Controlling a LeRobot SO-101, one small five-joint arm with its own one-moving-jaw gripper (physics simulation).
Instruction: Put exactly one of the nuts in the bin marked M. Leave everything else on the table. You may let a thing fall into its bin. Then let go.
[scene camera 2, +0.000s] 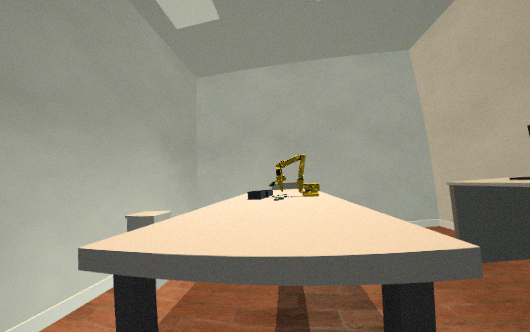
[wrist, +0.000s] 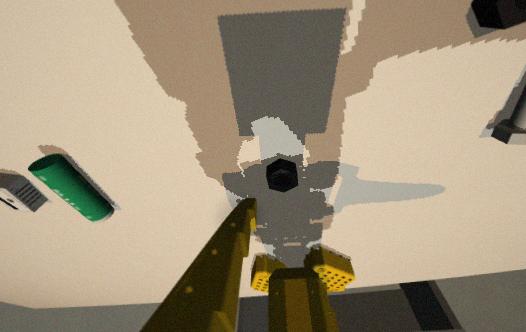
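A black nut (wrist: 281, 175) is visible to me, as is a green battery (wrist: 55, 171).
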